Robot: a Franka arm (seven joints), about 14 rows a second.
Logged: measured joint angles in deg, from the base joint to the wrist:
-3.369 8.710 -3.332 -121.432 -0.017 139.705 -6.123
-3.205 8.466 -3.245 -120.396 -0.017 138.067 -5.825
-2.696 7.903 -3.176 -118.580 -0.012 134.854 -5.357
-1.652 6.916 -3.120 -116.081 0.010 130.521 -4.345
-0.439 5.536 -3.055 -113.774 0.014 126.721 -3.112
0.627 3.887 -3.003 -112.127 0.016 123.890 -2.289
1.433 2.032 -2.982 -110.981 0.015 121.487 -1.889
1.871 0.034 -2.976 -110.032 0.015 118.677 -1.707
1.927 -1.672 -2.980 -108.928 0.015 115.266 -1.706
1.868 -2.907 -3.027 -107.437 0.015 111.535 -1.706
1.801 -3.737 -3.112 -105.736 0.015 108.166 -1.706
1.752 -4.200 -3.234 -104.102 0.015 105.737 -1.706
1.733 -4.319 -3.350 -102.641 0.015 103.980 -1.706
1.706 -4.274 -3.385 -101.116 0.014 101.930 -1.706
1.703 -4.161 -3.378 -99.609 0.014 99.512 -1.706
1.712 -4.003 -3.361 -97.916 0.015 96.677 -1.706
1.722 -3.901 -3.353 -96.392 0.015 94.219 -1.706
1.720 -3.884 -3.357 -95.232 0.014 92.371 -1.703
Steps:
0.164 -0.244 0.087 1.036 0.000 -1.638 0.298
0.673 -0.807 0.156 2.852 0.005 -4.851 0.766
1.717 -1.794 0.212 5.351 0.027 -9.184 1.778
2.930 -3.174 0.277 7.658 0.031 -12.984 3.011
3.996 -4.823 0.329 9.305 0.033 -15.815 3.834
4.802 -6.678 0.350 10.451 0.032 -18.218 4.234
5.240 -8.676 0.356 11.400 0.032 -21.028 4.416
5.296 -10.382 0.352 12.504 0.032 -24.439 4.417
5.237 -11.617 0.305 13.995 0.032 -28.170 4.417
5.170 -12.447 0.220 15.696 0.032 -31.539 4.417
5.121 -12.910 0.098 17.330 0.032 -33.968 4.417
5.102 -13.029 -0.018 18.791 0.032 -35.725 4.417
5.075 -12.984 -0.053 20.316 0.031 -37.775 4.417
5.072 -12.871 -0.046 21.823 0.031 -40.193 4.417
5.081 -12.713 -0.029 23.516 0.032 -43.028 4.417
5.091 -12.611 -0.021 25.040 0.032 -45.486 4.417
5.089 -12.594 -0.025 26.200 0.031 -47.334 4.420

